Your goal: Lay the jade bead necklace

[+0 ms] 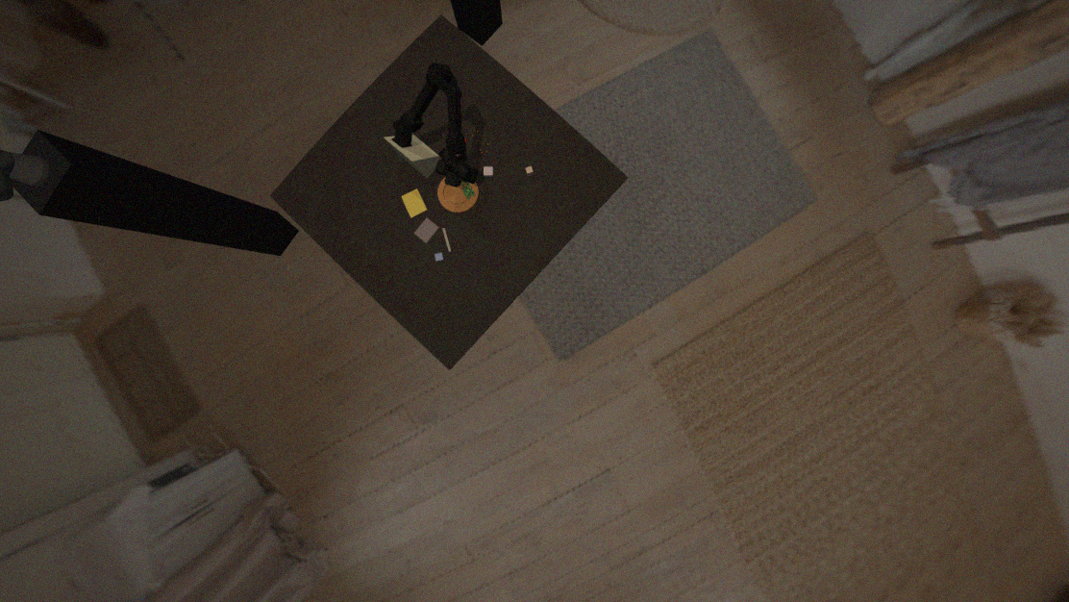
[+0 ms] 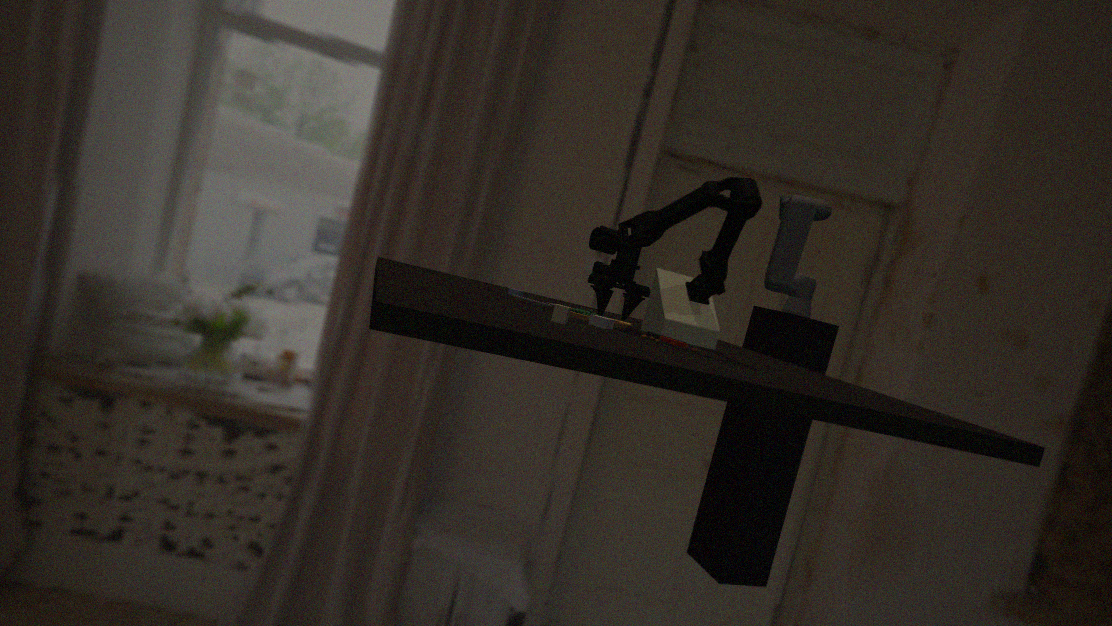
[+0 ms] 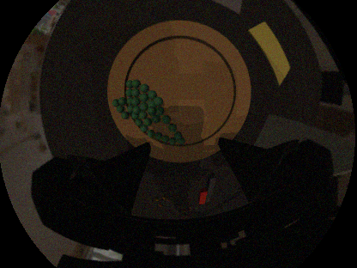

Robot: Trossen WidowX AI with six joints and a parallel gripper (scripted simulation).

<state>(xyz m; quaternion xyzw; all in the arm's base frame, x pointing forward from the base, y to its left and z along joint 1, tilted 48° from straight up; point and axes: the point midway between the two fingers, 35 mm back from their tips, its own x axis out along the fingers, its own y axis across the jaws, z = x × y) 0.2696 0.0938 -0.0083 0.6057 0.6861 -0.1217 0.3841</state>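
The round bead board is 2 cm ahead of my gripper tip, 6 cm to the right of it and 1 cm below it. Round my gripper tip: yellow square (12 cm behind, 23 cm to the right, 2 cm below); grey-white block (8 cm ahead, 11 cm to the left, 1 cm below); red item (11 cm behind, 12 cm to the left, 1 cm below).
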